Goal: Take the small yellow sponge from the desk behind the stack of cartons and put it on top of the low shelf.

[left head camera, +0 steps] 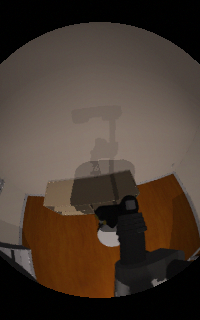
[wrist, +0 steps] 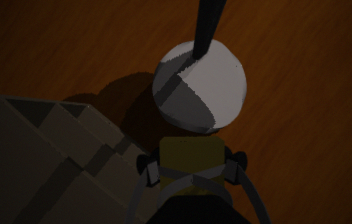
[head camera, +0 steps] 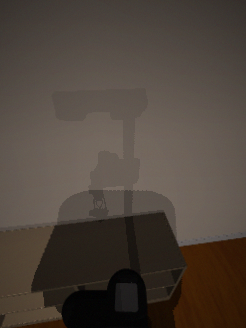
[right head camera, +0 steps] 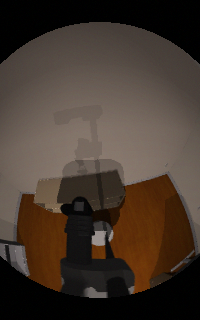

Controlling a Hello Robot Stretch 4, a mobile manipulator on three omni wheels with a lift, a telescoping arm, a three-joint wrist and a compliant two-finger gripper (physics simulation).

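Pixels of known places: gripper, fingertip midpoint: (wrist: 191, 159); robot's base at its link origin: (left head camera: 111, 233) (wrist: 197, 90) (right head camera: 99, 232).
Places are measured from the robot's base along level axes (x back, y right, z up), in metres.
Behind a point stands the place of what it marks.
Note:
The yellow sponge (wrist: 192, 150) {x -0.151, y -0.074, z 0.882 m} is held between the two fingertips of my gripper (wrist: 191, 159) {x -0.163, y -0.087, z 0.837 m}, which is shut on it. The low shelf (head camera: 95, 255) {x -0.513, y -0.179, z 0.583 m} (left head camera: 60, 192) {x -0.492, y -0.638, z 0.582 m} (right head camera: 46, 192) {x -0.454, y -0.668, z 0.583 m} (wrist: 30, 170) {x -0.516, y 0.119, z 0.583 m} stands against the wall, its right part in shadow. Its open compartments show at the front. In the wrist view the shelf lies below and to the left of the sponge, with its edge running in behind the fingers. In the head camera view the dark wrist covers part of the shelf's front edge, and the fingers are hidden. The desk and the stack of cartons cannot be made out.
A white round disc (left head camera: 107, 239) {x 0.085, y -0.059, z 0.187 m} (right head camera: 99, 239) {x 0.102, y 0.011, z 0.187 m} (wrist: 222, 80) {x 0.080, y -0.050, z 0.187 m} with a dark post stands low beside the shelf. Brown wooden floor (head camera: 217, 275) {x -0.624, y 0.792, z -0.027 m} lies right of the shelf. The wall (head camera: 195, 125) {x -0.862, y 0.361, z 1.232 m} behind carries the robot's shadow. A pale object (left head camera: 19, 257) (right head camera: 16, 256) stands at the far left.

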